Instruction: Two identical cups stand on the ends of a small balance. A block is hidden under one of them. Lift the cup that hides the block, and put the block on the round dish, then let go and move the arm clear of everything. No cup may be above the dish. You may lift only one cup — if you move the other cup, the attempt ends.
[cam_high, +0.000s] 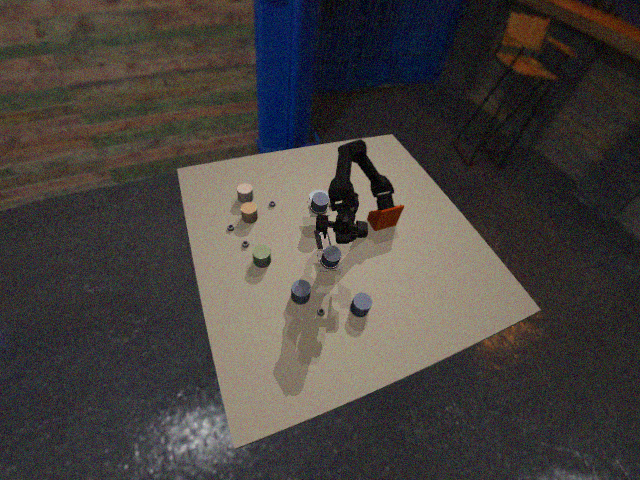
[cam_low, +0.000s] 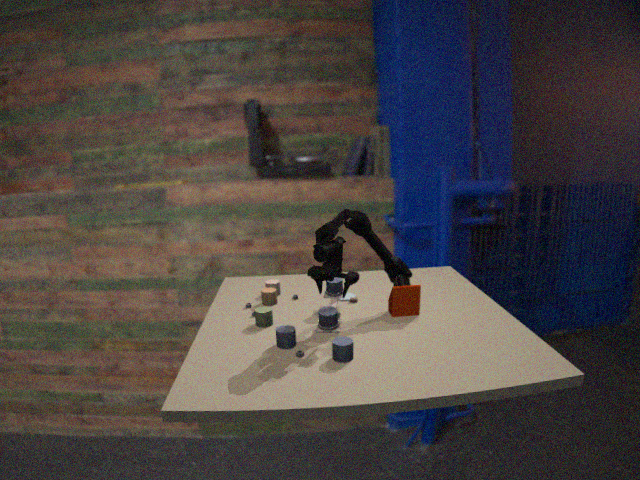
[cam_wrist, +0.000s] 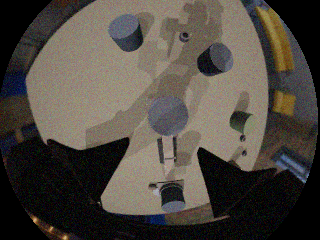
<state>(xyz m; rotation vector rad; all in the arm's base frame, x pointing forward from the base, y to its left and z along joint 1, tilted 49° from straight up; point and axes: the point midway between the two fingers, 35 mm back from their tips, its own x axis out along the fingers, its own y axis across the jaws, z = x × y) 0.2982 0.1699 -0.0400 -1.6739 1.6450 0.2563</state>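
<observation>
Now: gripper tip 2 cm short of the pale block, 1 cm to the right of it and 10 cm above it. From my gripper tip the other things lie so: green cup (27 cm ahead, 6 cm to the right, 11 cm below); balance (12 cm to the right, 11 cm below); blue-grey cup (2 cm behind, 25 cm to the right, 3 cm below).
</observation>
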